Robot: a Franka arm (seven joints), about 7 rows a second.
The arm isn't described. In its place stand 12 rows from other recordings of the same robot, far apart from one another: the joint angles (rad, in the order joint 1, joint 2, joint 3, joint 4, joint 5, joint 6, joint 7), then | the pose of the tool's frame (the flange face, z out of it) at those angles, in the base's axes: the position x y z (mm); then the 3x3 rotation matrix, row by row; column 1 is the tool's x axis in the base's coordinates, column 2 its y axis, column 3 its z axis.
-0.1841, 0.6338, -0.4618, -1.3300, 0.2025, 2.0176, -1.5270 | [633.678 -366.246 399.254], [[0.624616 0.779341 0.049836], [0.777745 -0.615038 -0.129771], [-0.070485 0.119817 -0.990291]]
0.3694, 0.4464, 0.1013, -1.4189, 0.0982, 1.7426, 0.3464 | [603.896 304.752 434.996], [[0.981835 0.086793 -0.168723], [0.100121 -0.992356 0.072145], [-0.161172 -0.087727 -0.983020]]
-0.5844, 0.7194, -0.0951, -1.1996, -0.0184, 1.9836, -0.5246 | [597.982 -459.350 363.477], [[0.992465 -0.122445 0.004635], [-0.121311 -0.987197 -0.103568], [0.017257 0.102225 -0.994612]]
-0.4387, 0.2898, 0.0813, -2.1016, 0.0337, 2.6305, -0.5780 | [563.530 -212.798 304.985], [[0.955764 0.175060 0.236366], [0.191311 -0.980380 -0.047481], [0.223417 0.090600 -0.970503]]
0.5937, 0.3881, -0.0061, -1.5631, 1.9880, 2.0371, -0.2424 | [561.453 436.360 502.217], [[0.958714 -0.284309 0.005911], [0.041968 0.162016 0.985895], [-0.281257 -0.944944 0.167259]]
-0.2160, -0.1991, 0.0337, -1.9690, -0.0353, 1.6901, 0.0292 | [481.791 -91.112 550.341], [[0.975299 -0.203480 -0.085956], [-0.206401 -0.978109 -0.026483], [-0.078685 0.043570 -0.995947]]
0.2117, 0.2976, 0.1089, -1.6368, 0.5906, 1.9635, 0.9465 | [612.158 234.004 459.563], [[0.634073 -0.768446 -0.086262], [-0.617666 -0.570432 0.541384], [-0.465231 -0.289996 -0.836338]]
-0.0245, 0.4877, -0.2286, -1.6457, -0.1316, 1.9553, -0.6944 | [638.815 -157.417 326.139], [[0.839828 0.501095 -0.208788], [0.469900 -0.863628 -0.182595], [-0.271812 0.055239 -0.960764]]
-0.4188, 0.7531, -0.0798, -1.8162, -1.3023, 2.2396, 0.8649 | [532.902 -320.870 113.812], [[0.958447 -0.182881 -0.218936], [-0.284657 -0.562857 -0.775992], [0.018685 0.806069 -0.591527]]
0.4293, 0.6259, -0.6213, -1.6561, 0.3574, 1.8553, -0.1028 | [641.216 -53.364 276.711], [[0.936188 -0.200513 -0.288697], [-0.198023 -0.979456 0.038126], [-0.290410 0.021475 -0.956661]]
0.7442, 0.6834, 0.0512, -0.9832, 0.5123, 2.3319, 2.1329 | [557.739 558.063 544.280], [[0.055918 -0.982539 0.177453], [-0.699114 0.088358 0.709530], [-0.712820 -0.163735 -0.681967]]
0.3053, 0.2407, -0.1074, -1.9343, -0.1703, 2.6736, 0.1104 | [631.954 136.209 418.416], [[0.847173 0.197988 0.493051], [0.227735 -0.973723 -0.000296], [0.480036 0.112536 -0.870000]]
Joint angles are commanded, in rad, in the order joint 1, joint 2, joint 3, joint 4, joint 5, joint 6, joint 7. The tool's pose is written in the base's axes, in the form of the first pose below.
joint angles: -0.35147, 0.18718, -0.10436, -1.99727, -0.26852, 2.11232, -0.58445
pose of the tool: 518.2 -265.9 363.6 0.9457 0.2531 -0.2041 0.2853 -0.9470 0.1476
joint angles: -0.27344, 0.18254, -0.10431, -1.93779, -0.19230, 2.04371, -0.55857
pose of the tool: 544.4 -225.2 386.8 0.9509 0.2599 -0.1678 0.2800 -0.9538 0.1093
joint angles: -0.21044, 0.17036, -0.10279, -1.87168, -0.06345, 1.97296, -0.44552
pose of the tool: 565.4 -184.9 417.5 0.9831 0.1569 -0.0943 0.1609 -0.9863 0.0368
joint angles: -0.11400, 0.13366, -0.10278, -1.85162, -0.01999, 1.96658, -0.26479
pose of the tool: 580.8 -127.1 447.9 0.9981 0.0563 -0.0259 0.0570 -0.9980 0.0261
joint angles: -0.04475, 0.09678, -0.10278, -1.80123, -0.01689, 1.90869, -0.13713
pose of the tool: 585.5 -86.4 488.5 1.0000 -0.0043 0.0074 -0.0045 -0.9996 0.0272
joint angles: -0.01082, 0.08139, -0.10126, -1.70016, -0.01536, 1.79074, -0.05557
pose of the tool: 585.9 -65.4 535.7 0.9986 -0.0527 0.0082 -0.0529 -0.9983 0.0237
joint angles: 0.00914, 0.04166, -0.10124, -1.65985, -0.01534, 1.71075, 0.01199
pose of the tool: 573.5 -53.4 571.0 0.9948 -0.1016 0.0097 -0.1018 -0.9946 0.0193
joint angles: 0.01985, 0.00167, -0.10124, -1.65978, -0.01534, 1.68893, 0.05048
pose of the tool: 561.8 -47.3 591.7 0.9912 -0.1297 0.0282 -0.1301 -0.9914 0.0140
